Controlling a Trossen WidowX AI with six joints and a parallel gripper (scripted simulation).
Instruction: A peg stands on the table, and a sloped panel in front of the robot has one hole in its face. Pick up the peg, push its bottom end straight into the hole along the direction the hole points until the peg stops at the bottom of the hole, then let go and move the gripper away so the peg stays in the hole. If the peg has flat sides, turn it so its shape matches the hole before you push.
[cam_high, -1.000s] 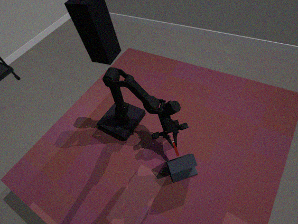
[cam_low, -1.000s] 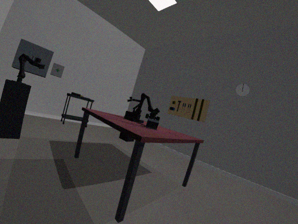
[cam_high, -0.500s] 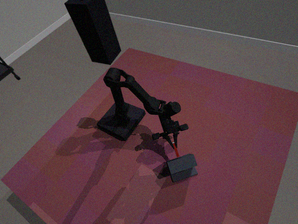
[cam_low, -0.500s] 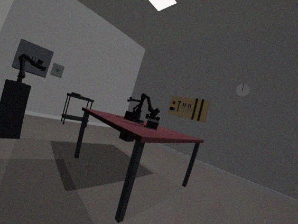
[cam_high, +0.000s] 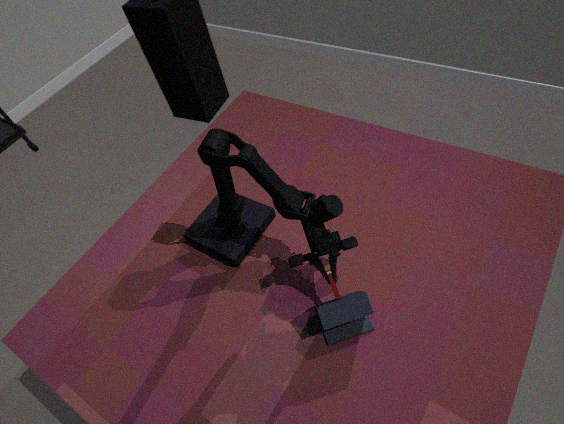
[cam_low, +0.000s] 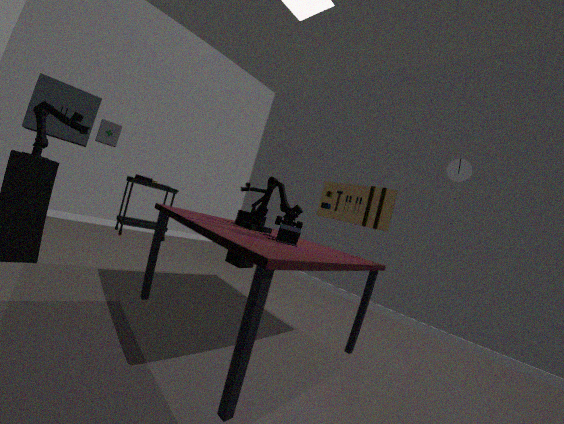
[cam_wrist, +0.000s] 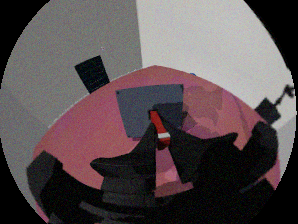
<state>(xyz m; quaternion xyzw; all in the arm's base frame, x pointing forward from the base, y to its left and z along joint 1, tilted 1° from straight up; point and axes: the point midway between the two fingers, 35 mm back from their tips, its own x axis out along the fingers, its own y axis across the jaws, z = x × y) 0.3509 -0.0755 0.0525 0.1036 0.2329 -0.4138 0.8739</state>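
The sloped grey panel is 40 mm ahead of my gripper tip, 50 mm to the right of it and 30 mm below it. The rest, counted from my gripper tip: red peg 10 mm behind, 10 mm to the left, 10 mm above.
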